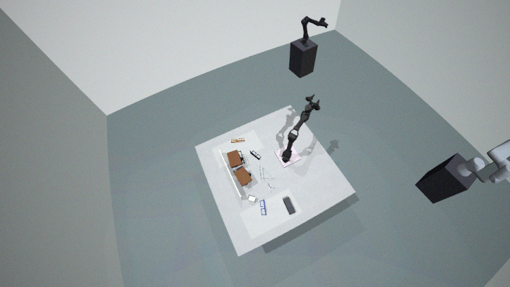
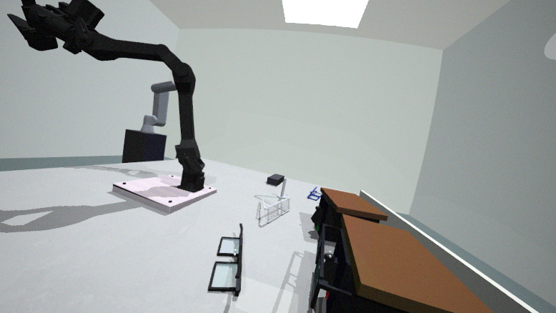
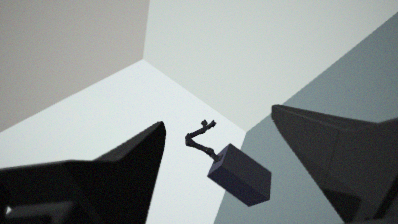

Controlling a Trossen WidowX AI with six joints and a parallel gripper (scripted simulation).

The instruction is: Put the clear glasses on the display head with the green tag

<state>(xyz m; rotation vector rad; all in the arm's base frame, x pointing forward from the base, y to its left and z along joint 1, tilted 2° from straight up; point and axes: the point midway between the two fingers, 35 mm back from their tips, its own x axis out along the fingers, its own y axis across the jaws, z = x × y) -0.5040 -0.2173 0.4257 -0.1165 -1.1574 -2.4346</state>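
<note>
Right now the thin stand is 840 mm ahead of my gripper tip, 450 mm below it and 390 mm to the left of it. The rest, counted from my gripper tip: white rail (1110 mm ahead, 420 mm below, 40 mm to the left); dark case (790 mm ahead, 640 mm to the left, 450 mm below); display head (960 mm ahead, 410 mm below, 60 mm to the right).
</note>
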